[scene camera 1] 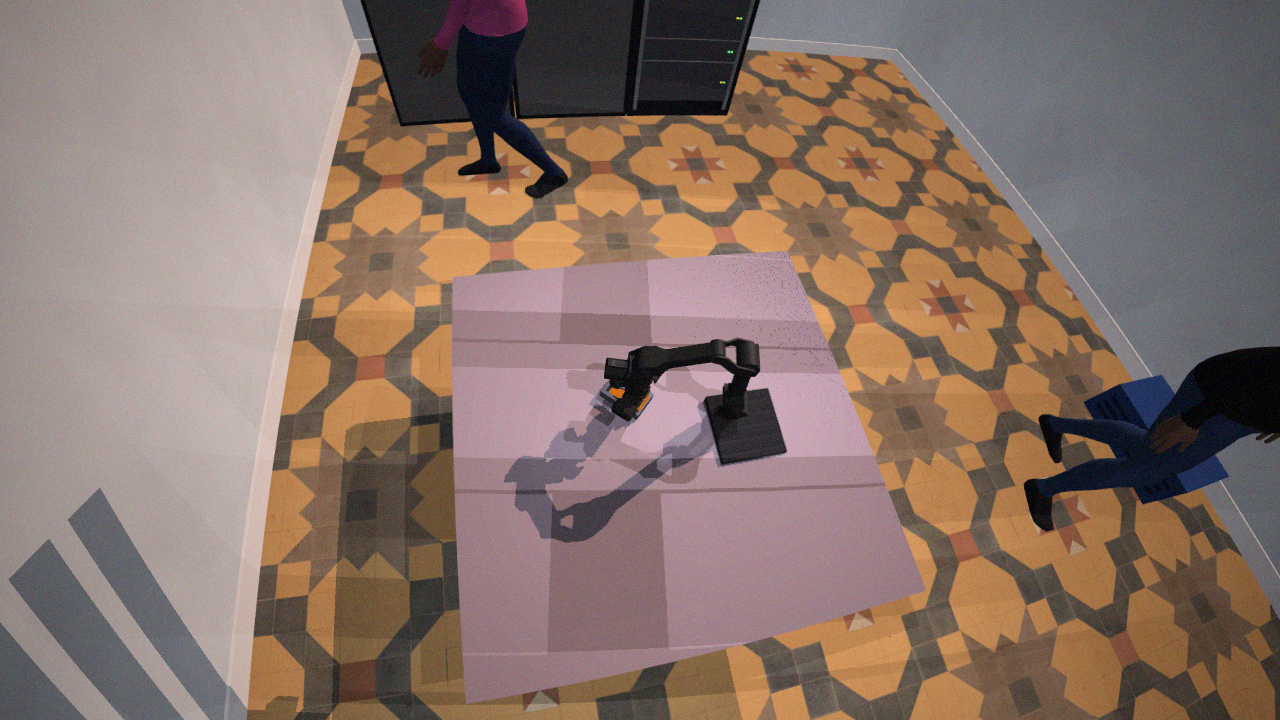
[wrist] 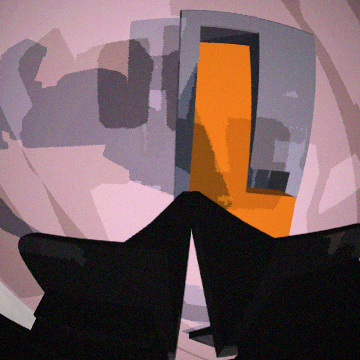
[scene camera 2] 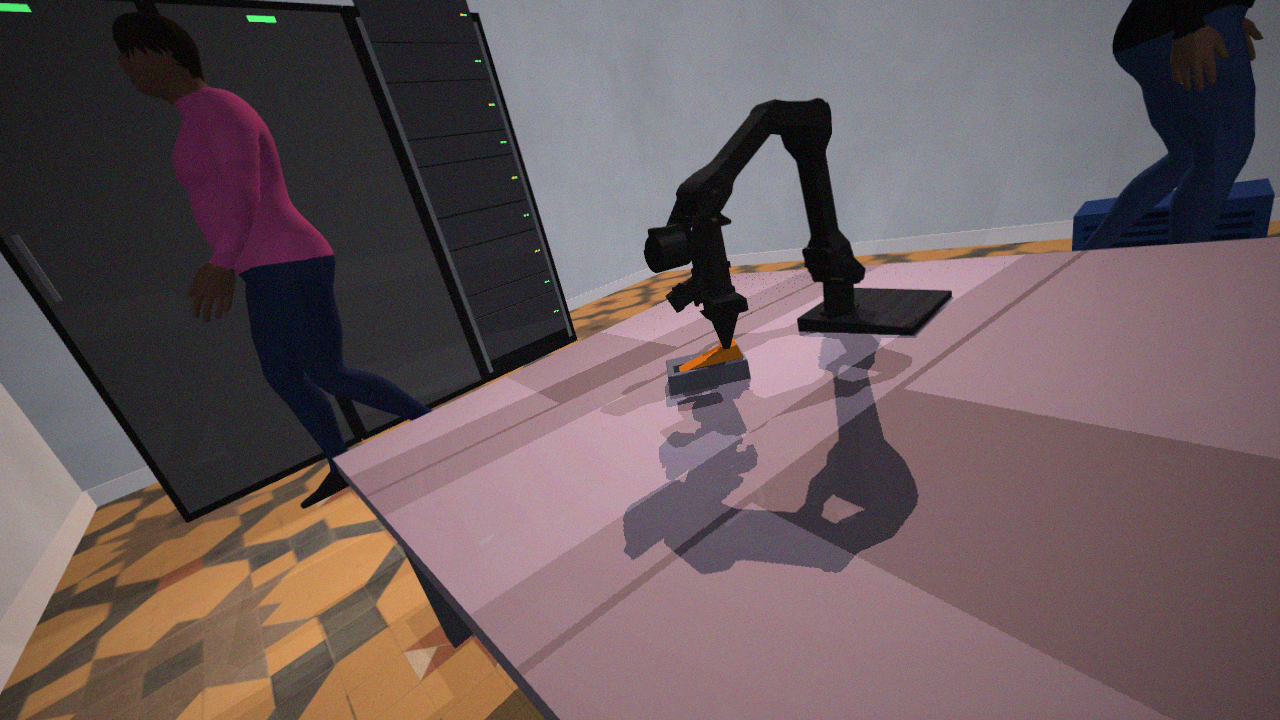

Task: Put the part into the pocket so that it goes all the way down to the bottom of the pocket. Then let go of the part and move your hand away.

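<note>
The orange L-shaped part lies tilted in the pocket of the grey block. Its far end sits down in the pocket, and its end with the short leg stands raised above the block's rim, on the side toward the arm's base. Dark gaps show at the far end and beside the short leg in the wrist view. My gripper is shut with its tips together and nothing between them. The tips are at the raised end of the part, and the fingers hide some of it in the wrist view.
The arm's black base plate stands on the pink table, to the right of the block. Dark cabinets and two people stand beyond the table. Arm shadows fall across the table top.
</note>
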